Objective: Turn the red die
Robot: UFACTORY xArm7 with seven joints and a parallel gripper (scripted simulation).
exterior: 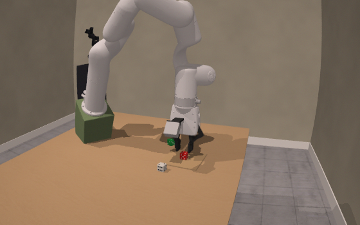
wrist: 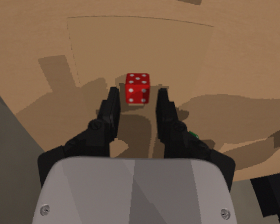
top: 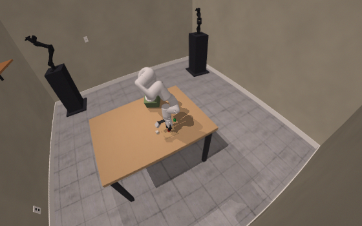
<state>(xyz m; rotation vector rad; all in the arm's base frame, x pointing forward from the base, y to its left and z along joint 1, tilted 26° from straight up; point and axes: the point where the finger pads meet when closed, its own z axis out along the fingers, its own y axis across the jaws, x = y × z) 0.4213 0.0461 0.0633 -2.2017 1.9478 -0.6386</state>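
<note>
Right now my hand is 4 cm above the red die. The rest, counted from my hand: tan mat (5 cm below); then green die (11 cm to the left, 10 cm behind, 4 cm below); then white die (11 cm to the right, 4 cm below, 3 cm behind).
</note>
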